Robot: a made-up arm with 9 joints.
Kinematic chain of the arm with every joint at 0, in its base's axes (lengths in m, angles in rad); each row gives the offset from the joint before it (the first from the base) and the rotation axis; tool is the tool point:
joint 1: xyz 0 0 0.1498 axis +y
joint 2: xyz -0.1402 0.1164 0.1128 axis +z
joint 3: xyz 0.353 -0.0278 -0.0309 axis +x
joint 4: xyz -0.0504 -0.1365 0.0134 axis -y
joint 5: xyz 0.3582 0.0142 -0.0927 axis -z
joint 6: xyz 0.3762 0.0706 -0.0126 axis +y
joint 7: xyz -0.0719 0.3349 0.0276 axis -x
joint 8: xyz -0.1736 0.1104 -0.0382 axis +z
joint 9: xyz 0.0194 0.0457 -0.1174 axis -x
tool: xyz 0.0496 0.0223 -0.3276
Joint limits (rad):
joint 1: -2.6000..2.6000
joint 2: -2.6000..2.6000
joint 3: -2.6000..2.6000
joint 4: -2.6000..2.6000
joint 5: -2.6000..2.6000
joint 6: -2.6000..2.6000
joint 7: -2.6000..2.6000
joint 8: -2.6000..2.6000
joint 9: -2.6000..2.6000
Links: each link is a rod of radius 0.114 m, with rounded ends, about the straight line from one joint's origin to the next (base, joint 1, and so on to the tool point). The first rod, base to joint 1, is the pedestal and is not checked.
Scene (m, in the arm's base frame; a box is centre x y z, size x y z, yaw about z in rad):
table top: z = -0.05
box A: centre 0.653 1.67 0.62 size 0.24 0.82 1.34 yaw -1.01
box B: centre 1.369 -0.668 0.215 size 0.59 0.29 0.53 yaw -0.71
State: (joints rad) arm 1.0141 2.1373 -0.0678 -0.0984 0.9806 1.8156 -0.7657 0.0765 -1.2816
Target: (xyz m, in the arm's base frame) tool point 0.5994 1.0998 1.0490
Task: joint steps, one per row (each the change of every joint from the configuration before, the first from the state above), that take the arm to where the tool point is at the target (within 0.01 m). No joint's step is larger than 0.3 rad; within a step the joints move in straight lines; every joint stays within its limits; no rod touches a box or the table.
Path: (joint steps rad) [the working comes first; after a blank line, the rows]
Joints at the target: 0.8099 2.1935 -0.3536 0.5116 1.5107 1.1226 -1.5117 0.3523 -1.9533
Straight joint move there: touches box A.

1: -0.1627 -0.0237 -0.2606 0.2356 -0.0070 -0.1631 -0.2109 0.0364 -0.1281
2: -0.1628 -0.0237 -0.2607 0.2356 -0.0071 -0.1630 -0.2108 0.0365 -0.1282
3: -0.1627 -0.0237 -0.2606 0.2355 -0.0070 -0.1631 -0.2109 0.0364 -0.1281
4: 0.0204 -0.0087 0.1075 -0.0414 0.0300 0.0673 -0.2833 0.0197 -0.1555
5: 0.0203 -0.0088 0.1076 -0.0414 0.0300 0.0673 -0.2834 0.0196 -0.1554
6: 0.1216 0.0724 0.1405 -0.0070 0.2456 -0.1692 0.2267 0.0636 0.0118
7: 0.1217 0.0724 0.1405 -0.0069 0.2456 -0.1692 0.2266 0.0636 0.0118

